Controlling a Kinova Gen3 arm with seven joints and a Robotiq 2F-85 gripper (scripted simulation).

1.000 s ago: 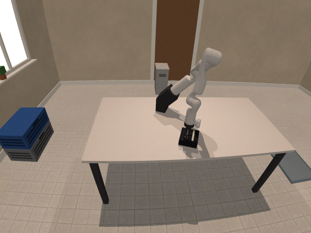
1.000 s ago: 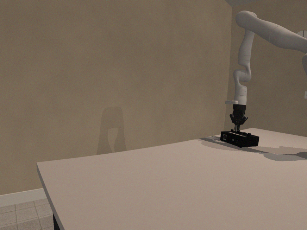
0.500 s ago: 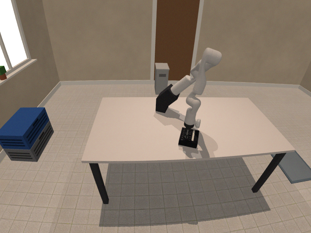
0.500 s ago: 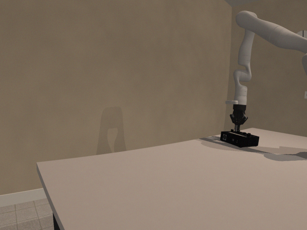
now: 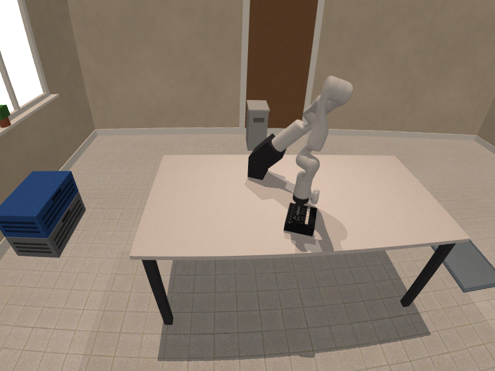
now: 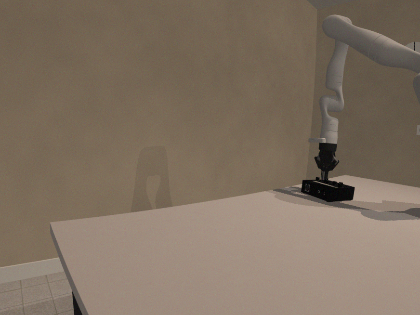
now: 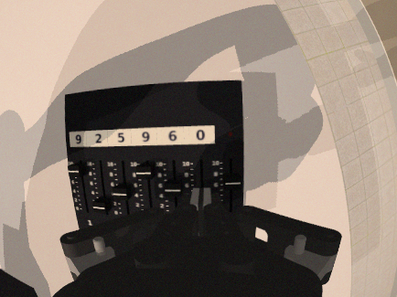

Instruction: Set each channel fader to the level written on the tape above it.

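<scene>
Now: the master fader cap 30 mm ahead of my hand, 20 mm below it and 10 mm to the left of it.
</scene>
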